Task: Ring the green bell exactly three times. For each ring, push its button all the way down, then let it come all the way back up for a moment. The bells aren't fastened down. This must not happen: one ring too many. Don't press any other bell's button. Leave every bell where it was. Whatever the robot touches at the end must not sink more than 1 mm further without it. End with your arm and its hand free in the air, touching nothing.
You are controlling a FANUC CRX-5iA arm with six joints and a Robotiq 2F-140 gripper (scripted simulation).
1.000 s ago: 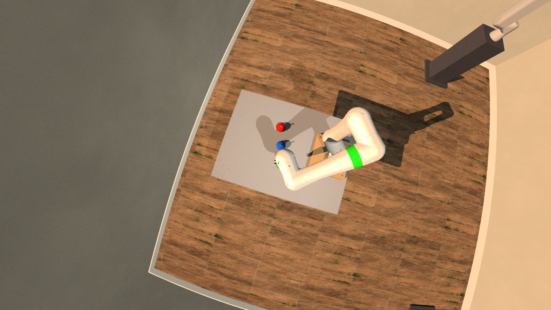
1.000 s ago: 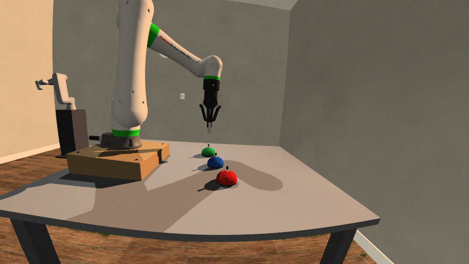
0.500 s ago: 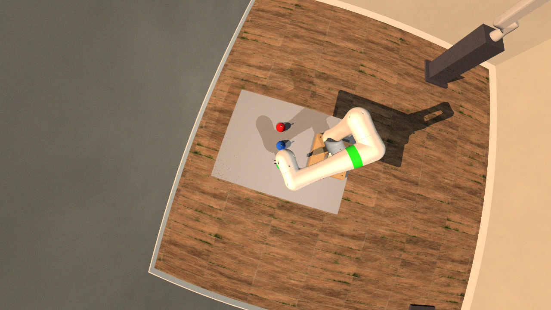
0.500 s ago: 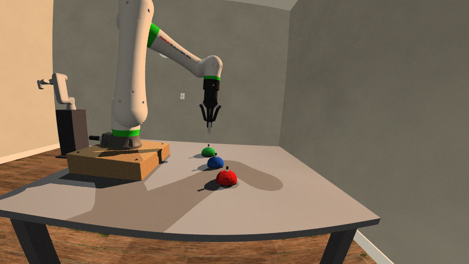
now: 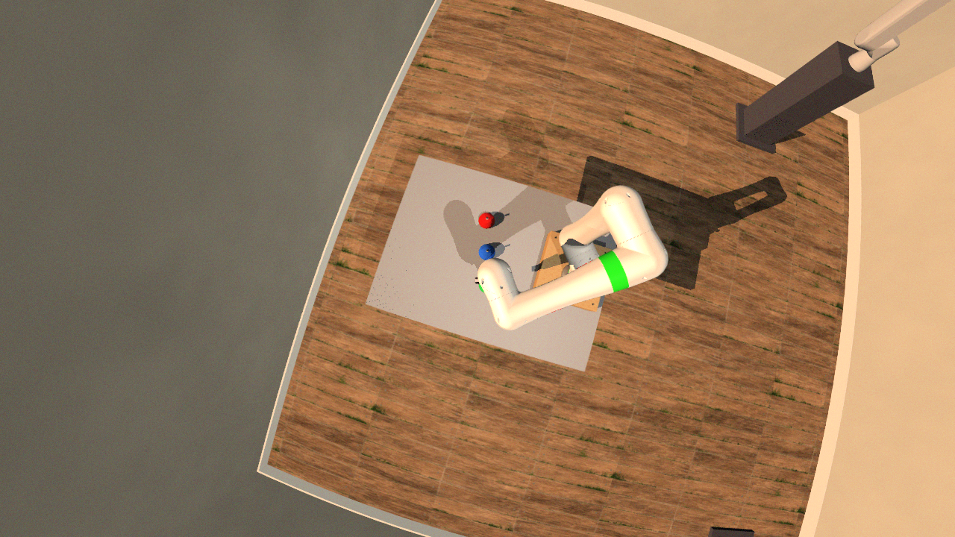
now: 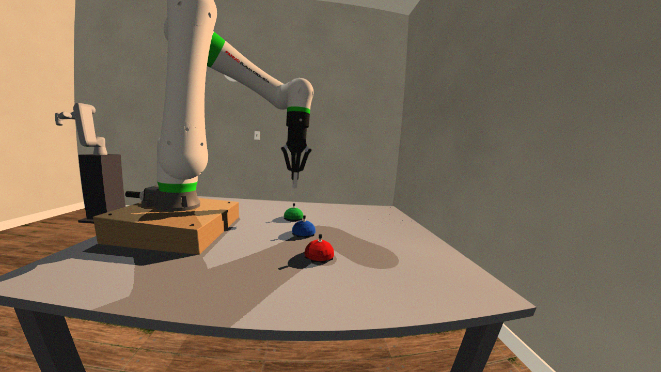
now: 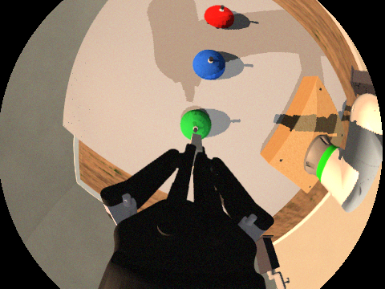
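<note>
The green bell lies 13 cm below my hand. From my hand the other things lie so: blue bell (16 cm to the right, 13 cm below, 4 cm ahead); red bell (33 cm to the right, 13 cm below, 8 cm ahead).
</note>
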